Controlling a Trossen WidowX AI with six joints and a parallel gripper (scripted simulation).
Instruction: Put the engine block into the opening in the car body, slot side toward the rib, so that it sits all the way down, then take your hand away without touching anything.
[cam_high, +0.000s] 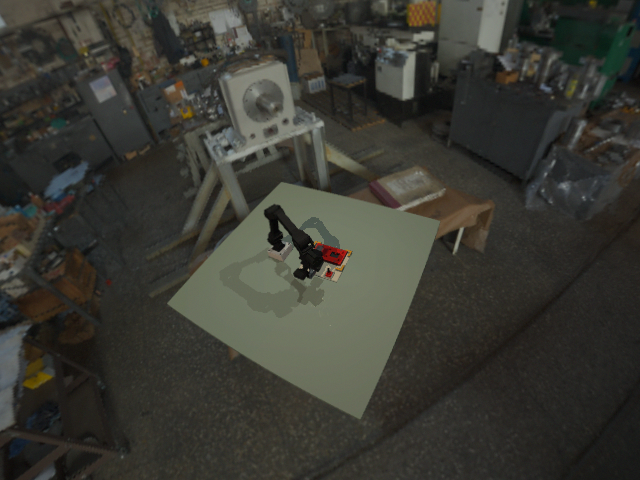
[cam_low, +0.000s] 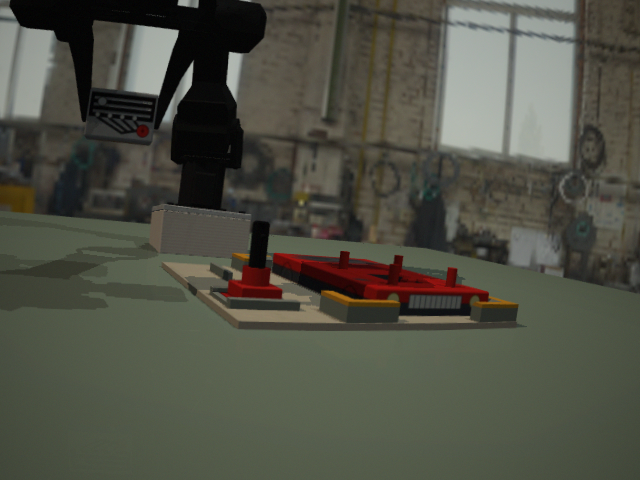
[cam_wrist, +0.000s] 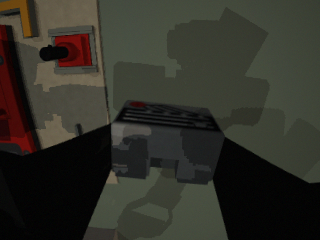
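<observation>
My gripper tip is 110 mm to the right of the black post, 90 mm above it and 30 mm short of it. From my gripper tip the other things lie so: engine block 10 mm above.
</observation>
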